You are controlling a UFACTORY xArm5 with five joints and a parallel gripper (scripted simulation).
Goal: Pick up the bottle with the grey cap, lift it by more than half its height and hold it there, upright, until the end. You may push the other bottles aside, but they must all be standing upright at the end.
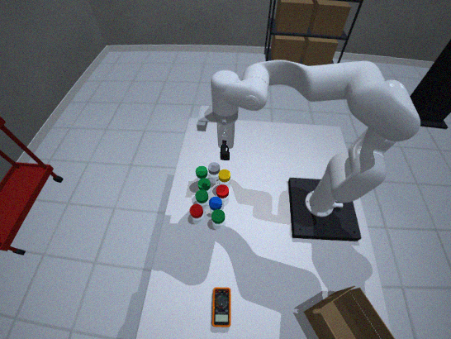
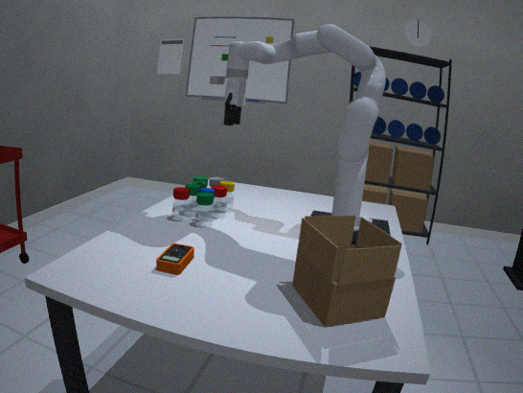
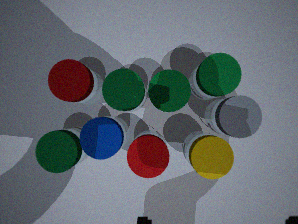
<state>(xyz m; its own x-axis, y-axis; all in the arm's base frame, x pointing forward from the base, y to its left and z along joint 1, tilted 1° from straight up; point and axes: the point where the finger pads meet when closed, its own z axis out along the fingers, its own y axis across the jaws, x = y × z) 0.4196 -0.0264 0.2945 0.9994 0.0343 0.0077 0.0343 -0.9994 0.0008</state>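
Now: the grey-capped bottle 28 cm below my hand, 7 cm to the right of it and 7 cm ahead of it. Round my hand: blue-capped bottle 28 cm below, 10 cm to the left, 3 cm ahead; then yellow-capped bottle 28 cm below, 4 cm to the right, 1 cm ahead.
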